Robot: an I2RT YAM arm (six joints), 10 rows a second.
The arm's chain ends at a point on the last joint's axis. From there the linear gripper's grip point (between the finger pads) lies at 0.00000 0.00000 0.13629 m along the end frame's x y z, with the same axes.
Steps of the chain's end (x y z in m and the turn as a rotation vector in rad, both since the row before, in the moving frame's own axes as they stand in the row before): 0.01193, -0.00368, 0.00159, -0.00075, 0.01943, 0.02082; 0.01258, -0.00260, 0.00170, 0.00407, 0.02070, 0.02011; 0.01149, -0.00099, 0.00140, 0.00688, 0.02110, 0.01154; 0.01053, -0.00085, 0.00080, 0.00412, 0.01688, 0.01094; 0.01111, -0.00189, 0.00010, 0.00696, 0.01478, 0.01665; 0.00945, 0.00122, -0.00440, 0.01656, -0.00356, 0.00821; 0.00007, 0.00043, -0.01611, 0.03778, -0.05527, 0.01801; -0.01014, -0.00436, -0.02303, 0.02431, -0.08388, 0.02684
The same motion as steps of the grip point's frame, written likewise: 0.01458, -0.00355, 0.00156, -0.00075, 0.01943, 0.02082; 0.01541, -0.00313, 0.00167, 0.00407, 0.02070, 0.02011; 0.01437, -0.00191, 0.00137, 0.00688, 0.02110, 0.01154; 0.01283, -0.00140, 0.00078, 0.00412, 0.01688, 0.01094; 0.01313, -0.00282, 0.00008, 0.00696, 0.01478, 0.01665; 0.00897, -0.00104, -0.00442, 0.01656, -0.00356, 0.00821; -0.00741, -0.00478, -0.01642, 0.03778, -0.05527, 0.01801; -0.02151, -0.00782, -0.02355, 0.02431, -0.08388, 0.02684
